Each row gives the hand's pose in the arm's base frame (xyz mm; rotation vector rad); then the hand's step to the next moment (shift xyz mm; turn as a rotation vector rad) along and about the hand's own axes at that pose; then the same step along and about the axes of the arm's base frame.
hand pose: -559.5 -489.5 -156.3 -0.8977 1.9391 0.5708
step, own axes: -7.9 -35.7 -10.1 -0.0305 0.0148 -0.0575
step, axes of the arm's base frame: 24.9 -26.6 10.5 -0.0321 -0.0191 0.0553
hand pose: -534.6 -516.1 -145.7 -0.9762 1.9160 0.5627
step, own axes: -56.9 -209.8 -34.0 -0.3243 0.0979 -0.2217
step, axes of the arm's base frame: 169.5 -123.8 66.0 -0.0953 0.0344 0.3920
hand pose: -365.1 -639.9 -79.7 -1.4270 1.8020 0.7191
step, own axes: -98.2 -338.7 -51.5 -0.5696 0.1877 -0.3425
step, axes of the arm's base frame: 332.4 -63.0 112.1 -0.1737 0.1008 0.6608
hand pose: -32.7 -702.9 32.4 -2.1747 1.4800 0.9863
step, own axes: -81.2 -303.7 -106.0 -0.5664 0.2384 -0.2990
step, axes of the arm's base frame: 295.6 113.3 99.1 -0.2345 0.1047 0.6333
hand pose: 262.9 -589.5 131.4 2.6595 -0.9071 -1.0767
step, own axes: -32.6 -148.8 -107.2 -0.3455 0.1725 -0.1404
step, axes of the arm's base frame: 125.3 128.9 48.8 -0.1843 0.0461 0.3644
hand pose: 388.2 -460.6 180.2 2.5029 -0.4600 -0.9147
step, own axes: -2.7 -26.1 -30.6 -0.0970 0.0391 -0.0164
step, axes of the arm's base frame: 22.6 32.0 9.4 -0.0657 0.0144 0.0818
